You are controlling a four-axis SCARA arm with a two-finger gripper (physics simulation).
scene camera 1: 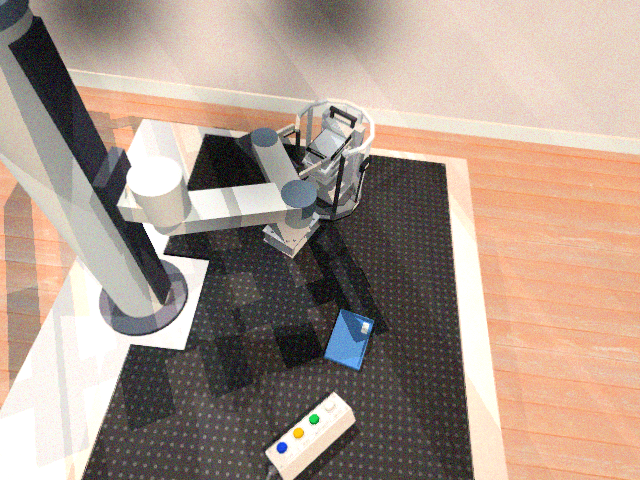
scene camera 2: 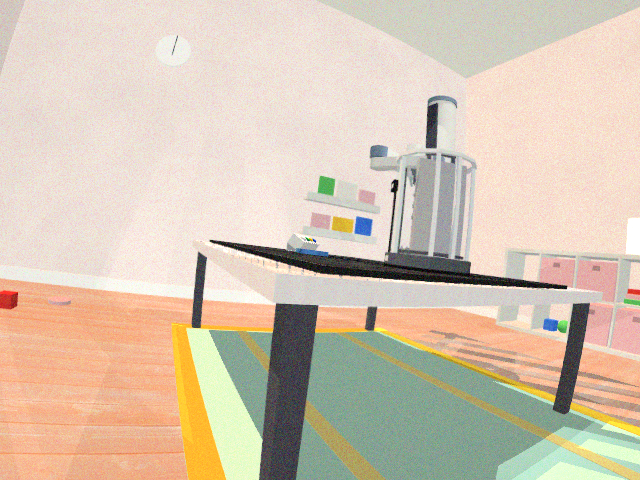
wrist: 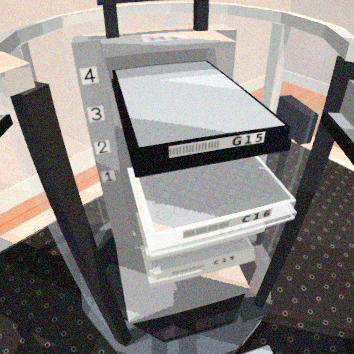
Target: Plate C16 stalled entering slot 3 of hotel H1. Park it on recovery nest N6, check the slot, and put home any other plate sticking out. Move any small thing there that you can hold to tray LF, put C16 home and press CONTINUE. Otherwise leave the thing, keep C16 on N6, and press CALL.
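Pixels of known places: gripper, fingertip midpoint: (scene camera 1: pixel 311 142) (wrist: pixel 161 94); arm's base at its link origin: (scene camera 1: pixel 145 296).
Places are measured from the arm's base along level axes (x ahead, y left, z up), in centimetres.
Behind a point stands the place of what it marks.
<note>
My gripper (scene camera 1: pixel 310 144) {x 44.3, y 41.1, z 31.6 cm} (wrist: pixel 161 94) {x 44.3, y 41.1, z 31.6 cm} is open and empty, its fingers at the left and right edges of the wrist view, around the upper part of hotel H1 (scene camera 1: pixel 360 135) {x 58.8, y 48.1, z 30.2 cm} (scene camera 2: pixel 424 206) {x 60.3, y 53.7, z 17.9 cm} (wrist: pixel 81 55) {x 47.0, y 54.0, z 30.6 cm}. Black-sided plate G15 (scene camera 1: pixel 329 143) {x 49.7, y 44.2, z 29.2 cm} (wrist: pixel 195 105) {x 48.4, y 42.9, z 29.2 cm} sticks out at the top, by slot 4. Clear plate C16 (wrist: pixel 215 195) {x 46.5, y 39.5, z 25.6 cm} sticks out below it. A plate under C16 is mostly hidden; C15 (wrist: pixel 200 265) {x 46.4, y 40.0, z 18.2 cm} is lowest. The slot 3 interior is hidden. Grey nest N6 (scene camera 1: pixel 289 238) {x 40.7, y 22.4, z 7.2 cm} lies before the hotel, partly under the arm. A blue tray (scene camera 1: pixel 343 346) {x 60.8, y -8.7, z 1.5 cm} (scene camera 2: pixel 312 252) {x 65.3, y 0.8, z 2.2 cm} has an unreadable label.
A cage with white and dark posts (scene camera 2: pixel 437 206) {x 58.5, y 56.6, z 18.1 cm} (wrist: pixel 55 200) {x 39.5, y 43.9, z 26.8 cm} surrounds the hotel, its ring (scene camera 1: pixel 372 134) {x 62.1, y 45.6, z 33.5 cm} on top. A button box (scene camera 1: pixel 310 439) {x 53.7, y -35.2, z 9.2 cm} (scene camera 2: pixel 299 242) {x 60.5, y -24.6, z 5.7 cm} with blue, yellow, green and white buttons stands beyond the blue tray. The arm's column (scene camera 1: pixel 124 258) {x 5.6, y -5.0, z 32.6 cm} (scene camera 2: pixel 447 124) {x 2.9, y 6.9, z 73.5 cm} stands at the side.
</note>
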